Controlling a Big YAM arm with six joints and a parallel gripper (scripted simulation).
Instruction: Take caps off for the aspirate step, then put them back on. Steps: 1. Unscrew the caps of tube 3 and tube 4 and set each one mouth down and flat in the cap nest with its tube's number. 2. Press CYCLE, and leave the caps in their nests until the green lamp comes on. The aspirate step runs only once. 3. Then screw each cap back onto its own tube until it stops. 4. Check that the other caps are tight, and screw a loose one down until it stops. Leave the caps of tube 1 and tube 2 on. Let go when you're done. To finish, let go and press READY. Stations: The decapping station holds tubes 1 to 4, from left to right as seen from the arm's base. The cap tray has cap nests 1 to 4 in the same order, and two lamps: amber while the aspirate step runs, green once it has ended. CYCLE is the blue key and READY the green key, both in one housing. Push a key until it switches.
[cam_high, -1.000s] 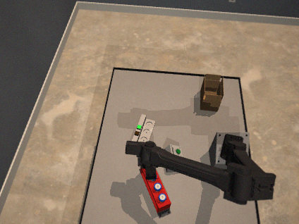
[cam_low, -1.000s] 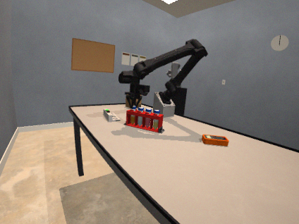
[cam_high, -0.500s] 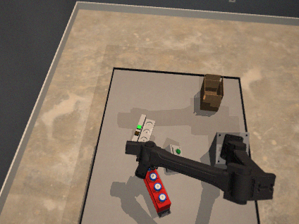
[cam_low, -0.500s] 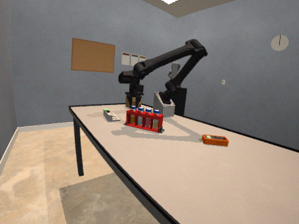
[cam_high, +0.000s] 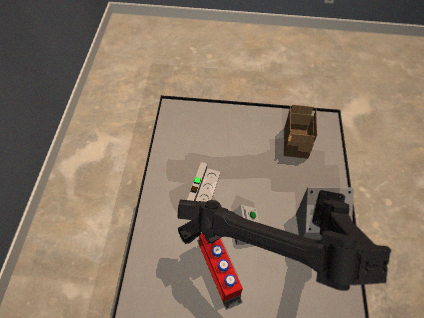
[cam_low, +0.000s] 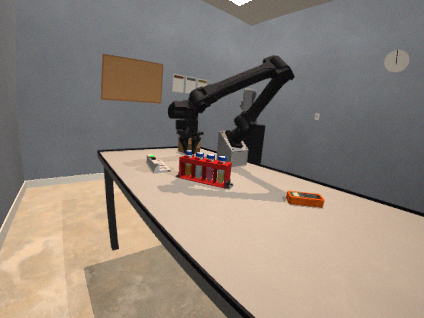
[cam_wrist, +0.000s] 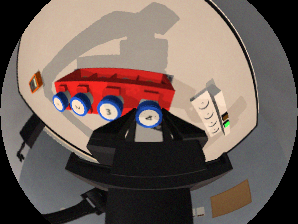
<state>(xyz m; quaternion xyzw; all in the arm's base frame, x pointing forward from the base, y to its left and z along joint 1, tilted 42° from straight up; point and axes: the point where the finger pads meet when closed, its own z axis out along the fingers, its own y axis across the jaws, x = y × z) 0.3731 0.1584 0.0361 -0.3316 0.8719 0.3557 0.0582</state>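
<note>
My hand is right at the blue tube cap. Round my hand: green key: 140 mm behind, 130 mm to the right, 50 mm below; key housing: 120 mm behind, 100 mm to the right, 60 mm below; blue key: 150 mm behind, 80 mm to the right, 50 mm below.
</note>
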